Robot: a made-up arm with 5 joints.
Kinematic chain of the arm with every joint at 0, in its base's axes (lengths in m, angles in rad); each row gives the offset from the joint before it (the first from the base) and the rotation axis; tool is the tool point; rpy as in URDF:
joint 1: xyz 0 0 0.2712 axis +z
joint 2: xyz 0 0 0 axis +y
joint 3: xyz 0.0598 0 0.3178 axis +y
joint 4: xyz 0.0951 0 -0.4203 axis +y
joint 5: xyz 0.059 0 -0.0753 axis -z
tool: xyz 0 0 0 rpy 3.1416 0 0
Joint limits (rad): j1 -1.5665..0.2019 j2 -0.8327..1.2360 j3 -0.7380..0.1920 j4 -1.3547..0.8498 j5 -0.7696..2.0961
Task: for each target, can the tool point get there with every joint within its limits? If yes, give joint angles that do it. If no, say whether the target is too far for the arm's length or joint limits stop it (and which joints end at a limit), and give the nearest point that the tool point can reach.
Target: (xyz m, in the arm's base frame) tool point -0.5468 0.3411 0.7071
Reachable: no: joint limits stop it (at a limit: joint 2, joint 3, joint 4) | nearest point -0.1512 0.0943 0.1692 | short by 0.712 m
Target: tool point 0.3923 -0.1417 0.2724
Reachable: yes | joints -0.3467 0.0199 -0.4442 -0.7845 1.5306
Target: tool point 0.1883 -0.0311 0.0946
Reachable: yes | joints -0.1635 0.1477 0.0653 -0.5541 0.6358
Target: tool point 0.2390 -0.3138 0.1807
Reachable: yes | joints -0.9199 0.0053 -0.4737 0.4776 1.5335
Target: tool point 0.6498 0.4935 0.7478
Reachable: no: too far | nearest point 0.4231 0.0866 0.5510 | short by 0.506 m
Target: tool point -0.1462 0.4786 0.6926
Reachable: no: joint limits stop it (at a limit: joint 1, joint 2, joint 3, joint 4) | nearest point 0.1802 0.0369 0.7105 | short by 0.550 m
